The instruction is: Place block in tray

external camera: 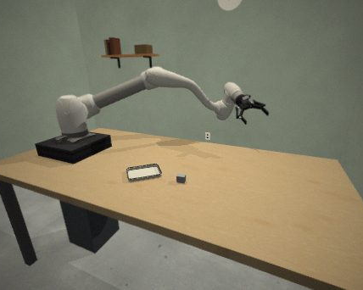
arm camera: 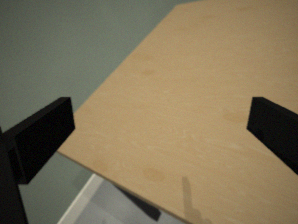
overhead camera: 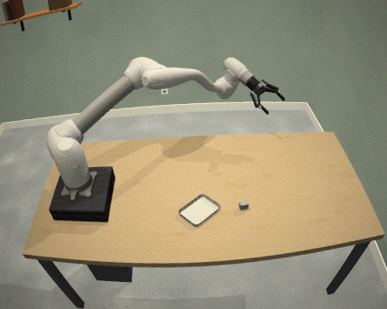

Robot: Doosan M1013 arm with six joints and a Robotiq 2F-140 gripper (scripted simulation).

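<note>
Right now my hand is 58 cm to the left of the grey block, 24 cm past it and 20 cm above it. The rest, counted from my hand: white tray: 59 cm to the right, 45 cm behind, 21 cm below.
</note>
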